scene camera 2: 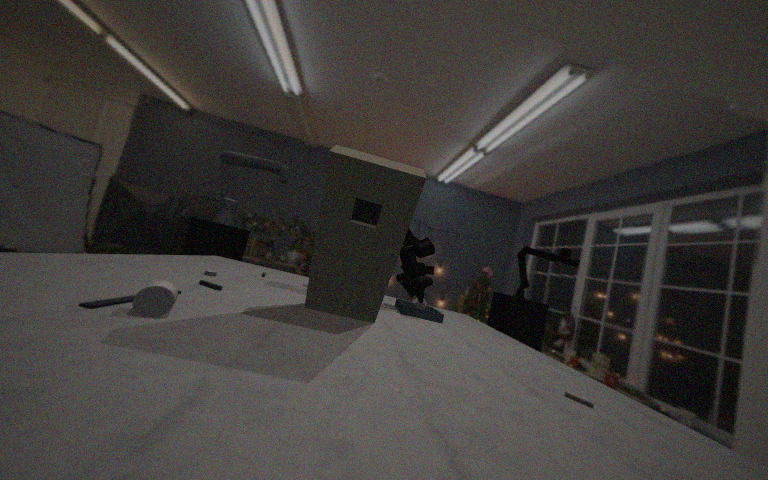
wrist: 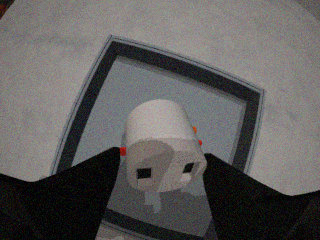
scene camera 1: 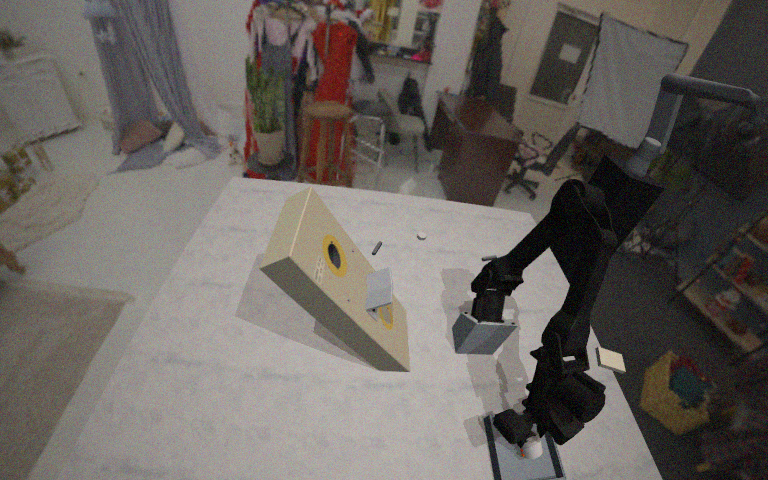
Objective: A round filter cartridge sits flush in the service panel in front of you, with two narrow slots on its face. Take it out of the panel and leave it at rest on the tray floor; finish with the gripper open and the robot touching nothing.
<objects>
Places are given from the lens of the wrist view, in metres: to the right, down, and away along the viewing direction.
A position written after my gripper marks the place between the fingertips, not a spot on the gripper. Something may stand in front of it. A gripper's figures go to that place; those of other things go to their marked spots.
my gripper (wrist: pixel 161 157): 0.00, 0.02, 0.10
round white filter cartridge (wrist: pixel 162 153): 0.00, 0.01, 0.07
</objects>
